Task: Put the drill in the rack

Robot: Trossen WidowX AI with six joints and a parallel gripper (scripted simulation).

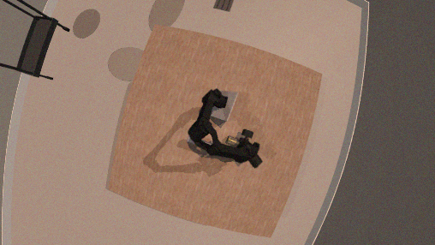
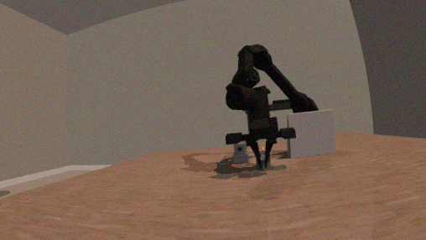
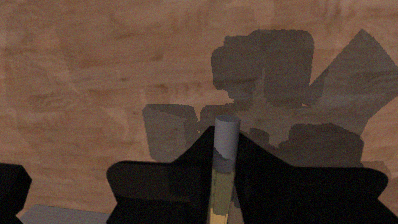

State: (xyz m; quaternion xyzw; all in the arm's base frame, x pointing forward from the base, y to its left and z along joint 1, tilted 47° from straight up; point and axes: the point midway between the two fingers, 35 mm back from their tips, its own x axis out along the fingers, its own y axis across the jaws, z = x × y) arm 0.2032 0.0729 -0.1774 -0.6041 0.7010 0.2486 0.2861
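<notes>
Now: gripper tip 40 mm to the left of the drill, 40 mm below it and 10 mm past it. Round my gripper tip: grey rack 50 mm to the right, 10 mm behind, 10 mm above.
</notes>
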